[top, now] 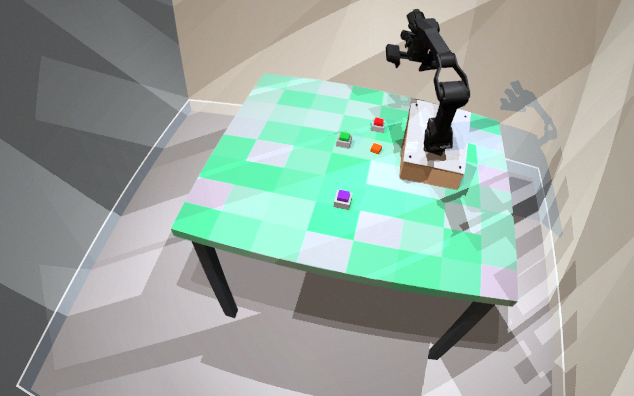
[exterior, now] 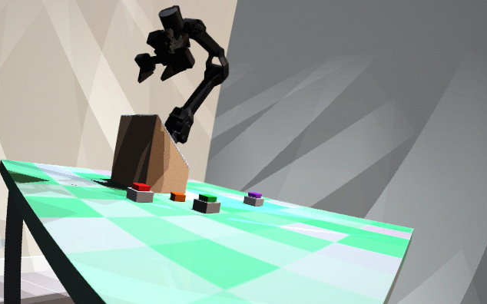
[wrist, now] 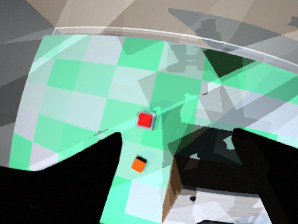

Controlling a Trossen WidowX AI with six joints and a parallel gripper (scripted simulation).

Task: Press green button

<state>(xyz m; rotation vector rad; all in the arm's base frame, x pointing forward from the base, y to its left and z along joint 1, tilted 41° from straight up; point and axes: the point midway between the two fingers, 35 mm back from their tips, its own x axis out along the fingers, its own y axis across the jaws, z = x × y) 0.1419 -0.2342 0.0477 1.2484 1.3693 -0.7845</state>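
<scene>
Now: gripper tip 170 mm short of the green button, 120 mm to the right of it and 270 mm above it. From my gripper tip the other things lie so: purple button 110 mm ahead, 380 mm to the left, 270 mm below; red button 70 mm ahead, 10 mm to the right, 270 mm below; small orange block 60 mm ahead, 120 mm to the left, 290 mm below.
</scene>
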